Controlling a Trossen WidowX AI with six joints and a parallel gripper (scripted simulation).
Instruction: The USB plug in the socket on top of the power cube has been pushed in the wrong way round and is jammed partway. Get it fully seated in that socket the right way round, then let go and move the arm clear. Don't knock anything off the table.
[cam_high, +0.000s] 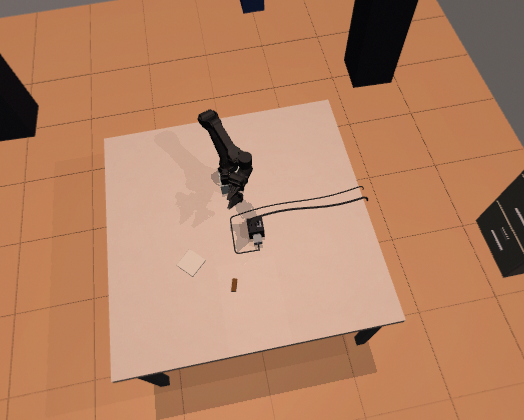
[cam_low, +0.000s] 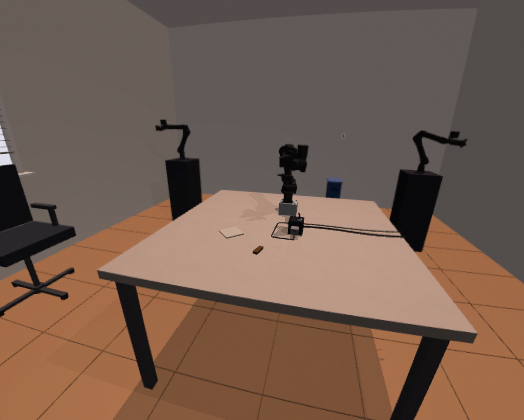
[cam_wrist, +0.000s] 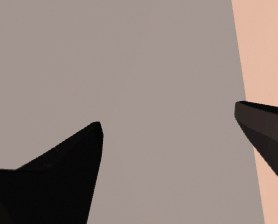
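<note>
Now: the dark USB plug 260 mm below my gripper tip, 120 mm to the left of it and 20 mm behind it. The rest, counted from my gripper tip: white flat pad: 350 mm below, 220 mm to the right, 90 mm ahead; small brown block: 350 mm below, 240 mm ahead, 30 mm to the right; metal socket frame: 280 mm below, 120 mm to the left, 20 mm behind.
</note>
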